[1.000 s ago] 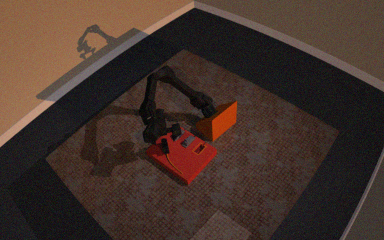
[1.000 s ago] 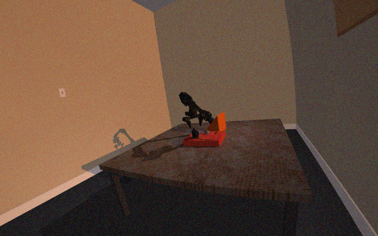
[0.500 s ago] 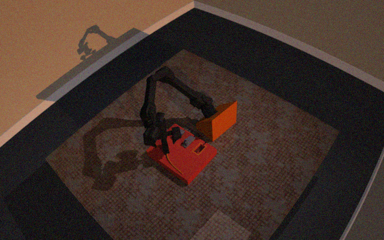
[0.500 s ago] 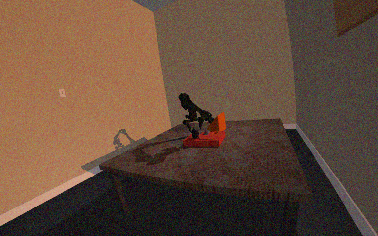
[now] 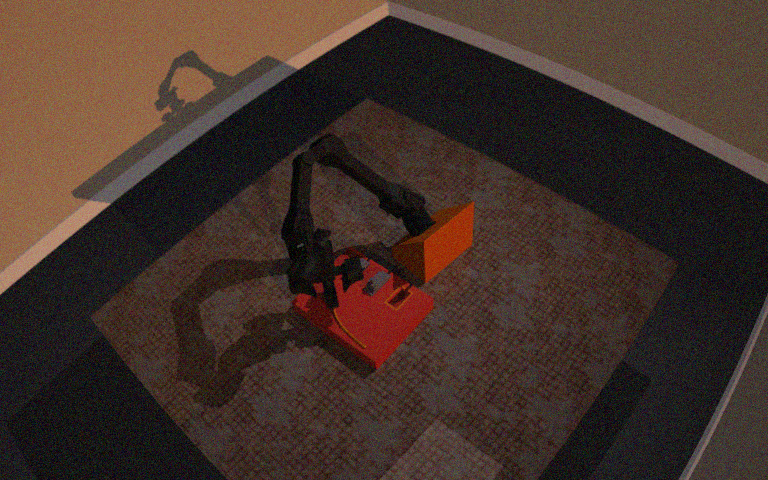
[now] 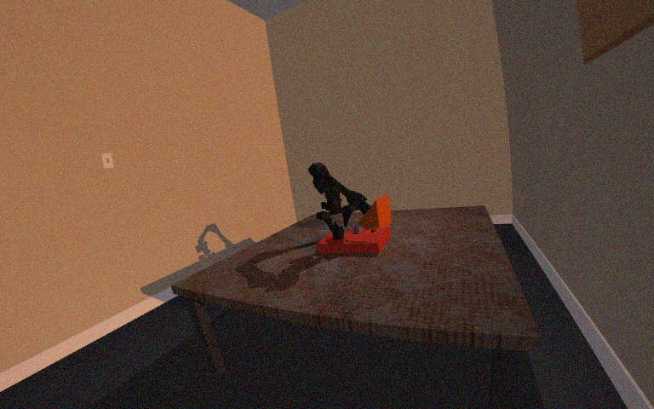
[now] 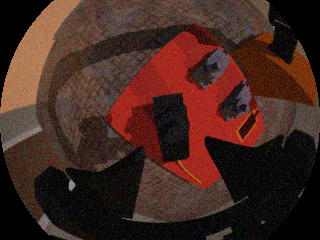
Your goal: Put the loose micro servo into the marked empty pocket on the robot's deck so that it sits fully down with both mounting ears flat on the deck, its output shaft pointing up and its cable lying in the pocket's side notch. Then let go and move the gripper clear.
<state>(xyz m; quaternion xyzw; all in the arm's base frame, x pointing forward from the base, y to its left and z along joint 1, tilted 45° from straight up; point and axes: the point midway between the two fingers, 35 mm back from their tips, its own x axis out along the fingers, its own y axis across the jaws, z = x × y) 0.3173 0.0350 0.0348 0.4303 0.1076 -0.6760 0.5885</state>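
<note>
Right now the red robot deck is 20 mm behind my gripper tip, 50 mm to the left of it and 70 mm below it.
</note>
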